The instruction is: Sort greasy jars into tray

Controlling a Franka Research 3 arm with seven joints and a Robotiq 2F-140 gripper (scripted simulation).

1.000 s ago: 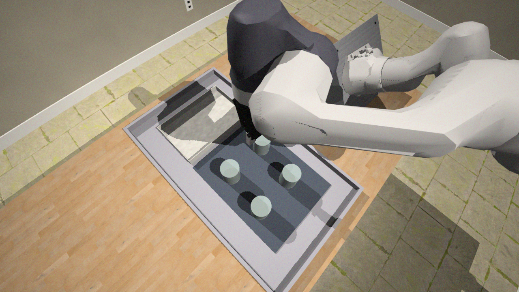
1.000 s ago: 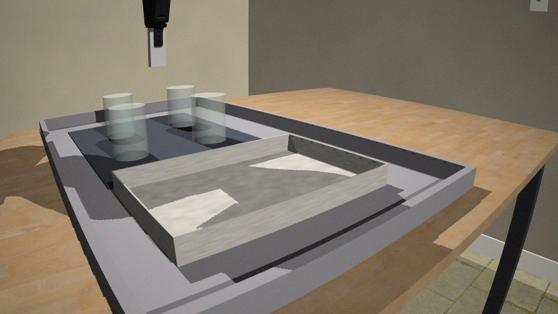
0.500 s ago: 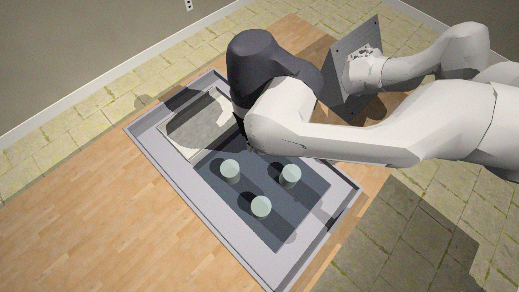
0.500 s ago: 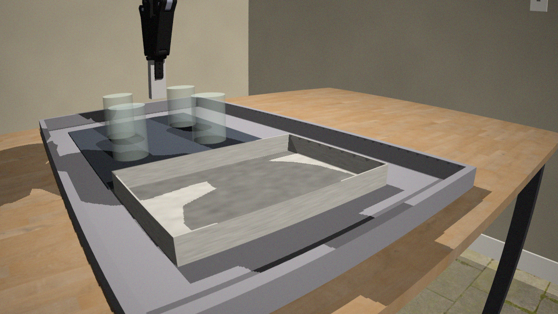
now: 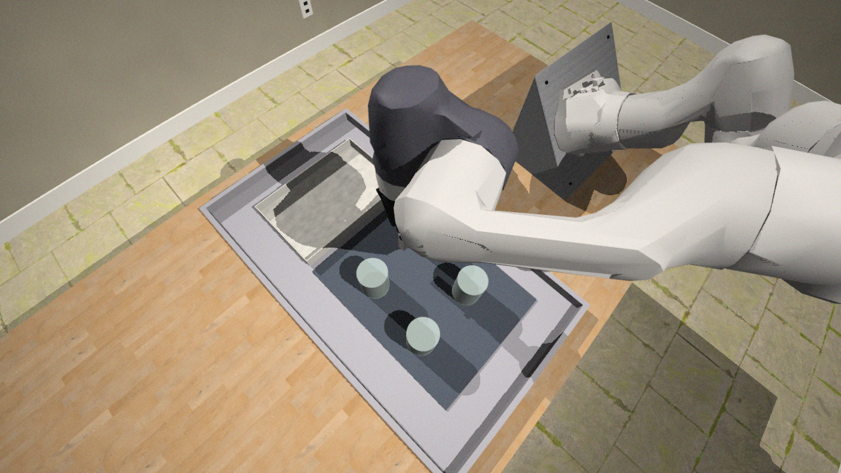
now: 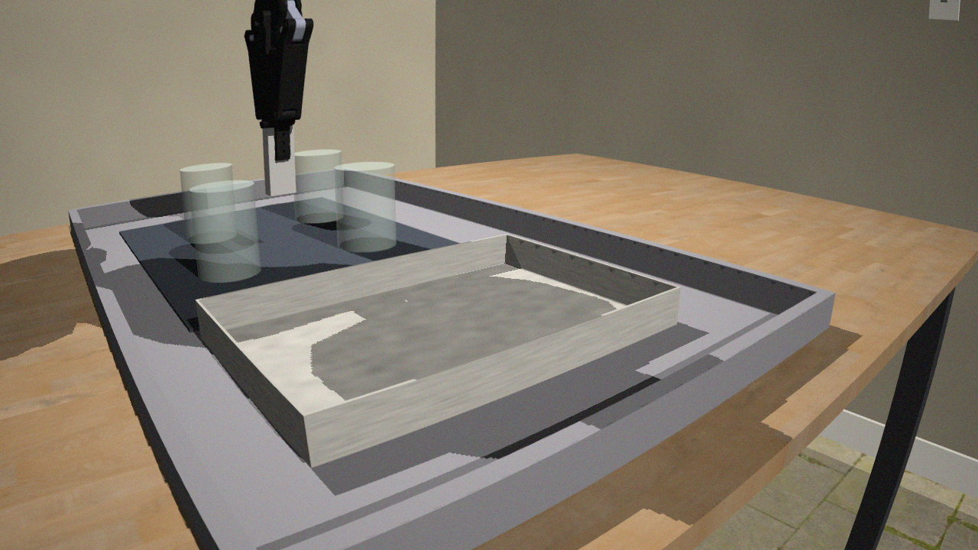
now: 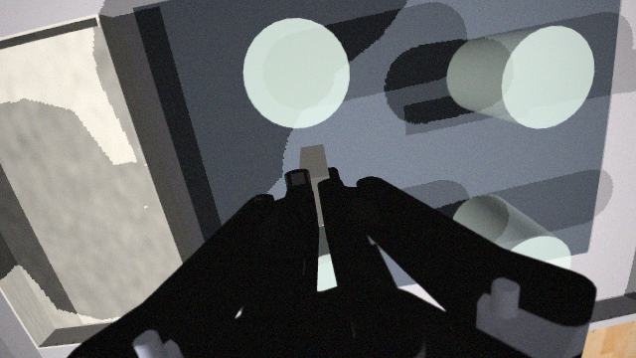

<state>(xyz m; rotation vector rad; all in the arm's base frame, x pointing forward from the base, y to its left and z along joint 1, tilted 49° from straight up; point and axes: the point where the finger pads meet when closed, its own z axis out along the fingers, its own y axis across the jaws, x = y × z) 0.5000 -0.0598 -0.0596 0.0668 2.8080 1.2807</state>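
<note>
Right now the steel table top is 10 cm below my hand, 3 cm to the right of it and 3 cm ahead of it. From my hand the other things lie so: dark drying mat 10 cm below, 8 cm to the left, 2 cm ahead; then tray 24 cm to the right, 10 cm below, 2 cm ahead.
</note>
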